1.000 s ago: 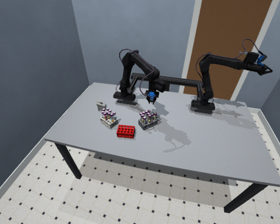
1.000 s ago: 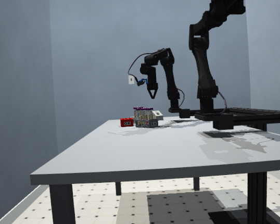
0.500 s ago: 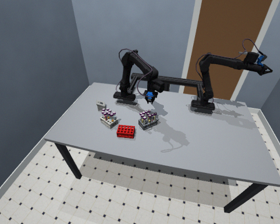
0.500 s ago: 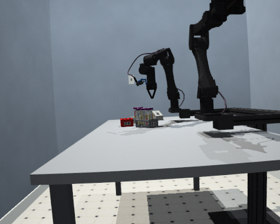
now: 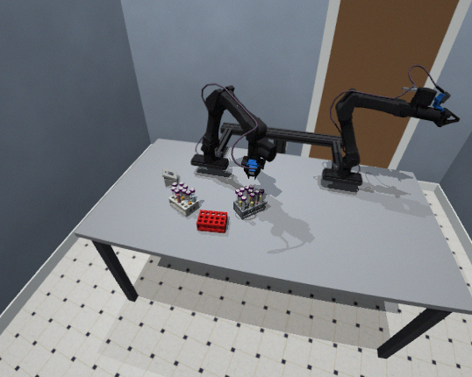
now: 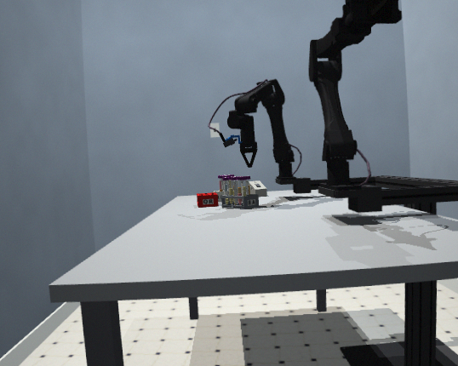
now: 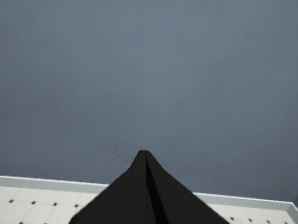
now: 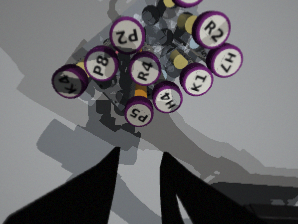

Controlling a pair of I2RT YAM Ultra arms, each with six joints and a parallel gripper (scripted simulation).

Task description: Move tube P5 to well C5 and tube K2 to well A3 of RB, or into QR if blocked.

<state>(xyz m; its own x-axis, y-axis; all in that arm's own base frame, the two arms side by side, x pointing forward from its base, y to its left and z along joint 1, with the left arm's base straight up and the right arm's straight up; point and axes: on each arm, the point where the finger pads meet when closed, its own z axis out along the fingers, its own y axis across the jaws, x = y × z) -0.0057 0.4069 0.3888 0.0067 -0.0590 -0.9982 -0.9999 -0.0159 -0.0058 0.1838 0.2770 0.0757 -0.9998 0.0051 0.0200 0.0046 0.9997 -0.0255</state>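
The grey rack RA is 50 mm ahead of my right hand and 140 mm below it. The rest, counted from my right hand: red rack QR 180 mm ahead, 160 mm to the right, 140 mm below; then pale box 90 mm behind, 460 mm to the right, 120 mm below; then white rack RB 80 mm ahead, 320 mm to the right, 140 mm below.
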